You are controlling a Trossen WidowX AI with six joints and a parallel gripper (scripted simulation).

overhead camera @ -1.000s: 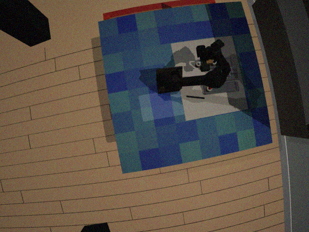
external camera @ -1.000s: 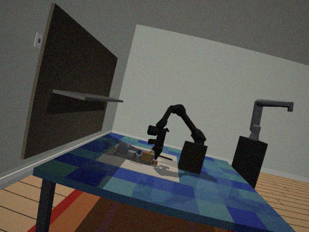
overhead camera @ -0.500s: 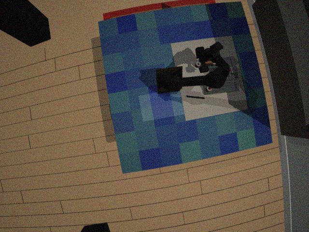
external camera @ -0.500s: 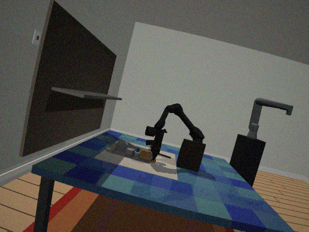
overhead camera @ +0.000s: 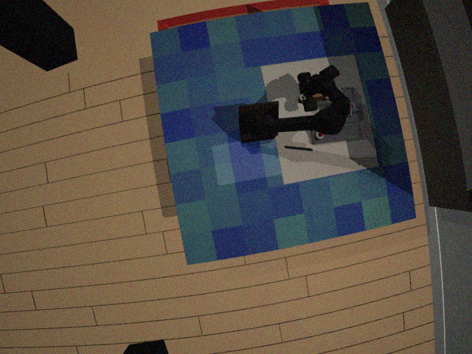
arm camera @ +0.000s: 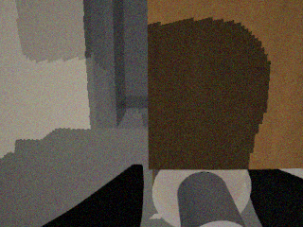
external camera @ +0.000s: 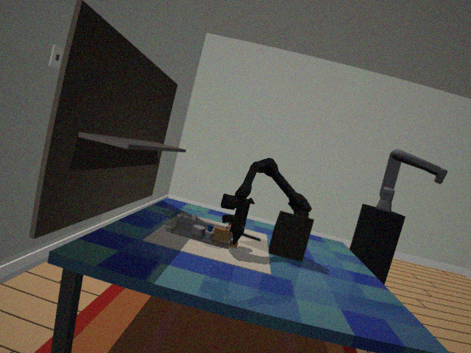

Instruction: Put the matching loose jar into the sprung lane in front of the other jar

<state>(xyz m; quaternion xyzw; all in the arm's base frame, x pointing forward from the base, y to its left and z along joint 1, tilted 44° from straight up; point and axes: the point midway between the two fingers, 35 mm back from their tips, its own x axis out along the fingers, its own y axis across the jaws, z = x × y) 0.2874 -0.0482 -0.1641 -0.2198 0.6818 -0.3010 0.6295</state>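
Right now my gripper tip is 70 mm short of the tan block, 20 mm below it and 10 mm to the left of it. Also, from my gripper tip: shelf: 540 mm ahead, 340 mm above, 140 mm to the right.
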